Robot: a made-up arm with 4 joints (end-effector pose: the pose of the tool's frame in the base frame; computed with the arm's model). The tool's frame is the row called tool.
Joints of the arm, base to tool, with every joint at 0 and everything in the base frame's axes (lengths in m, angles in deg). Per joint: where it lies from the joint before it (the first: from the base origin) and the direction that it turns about. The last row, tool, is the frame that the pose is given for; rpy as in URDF.
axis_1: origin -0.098 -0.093 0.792 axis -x
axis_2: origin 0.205 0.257 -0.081 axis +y
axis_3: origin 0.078 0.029 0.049 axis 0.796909 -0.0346 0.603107
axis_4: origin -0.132 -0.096 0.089 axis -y
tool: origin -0.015 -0.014 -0.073 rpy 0 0 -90
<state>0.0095 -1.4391 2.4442 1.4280</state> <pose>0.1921 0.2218 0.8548 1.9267 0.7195 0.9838</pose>
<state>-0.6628 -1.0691 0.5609 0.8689</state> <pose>0.1040 0.0521 0.8542 2.2699 -0.8629 -1.0039</pose>
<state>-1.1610 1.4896 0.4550 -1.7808</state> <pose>0.2091 -0.0642 0.8807 -1.1261 1.4950 1.4464</pose>
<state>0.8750 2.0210 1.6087 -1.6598</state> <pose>-0.0210 -0.1162 0.6645 -0.2068 2.9333 -0.2496</pose>
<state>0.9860 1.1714 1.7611 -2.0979</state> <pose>0.0466 -0.2365 0.5894 -1.0771 2.2198 0.2921</pose>
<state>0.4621 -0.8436 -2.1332 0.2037</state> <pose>0.0682 0.2559 0.5356 0.4012 1.8490 1.8559</pose>
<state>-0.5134 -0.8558 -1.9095 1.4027</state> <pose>0.0459 0.2547 1.0002 -0.5400 -2.3653 -1.9097</pose>
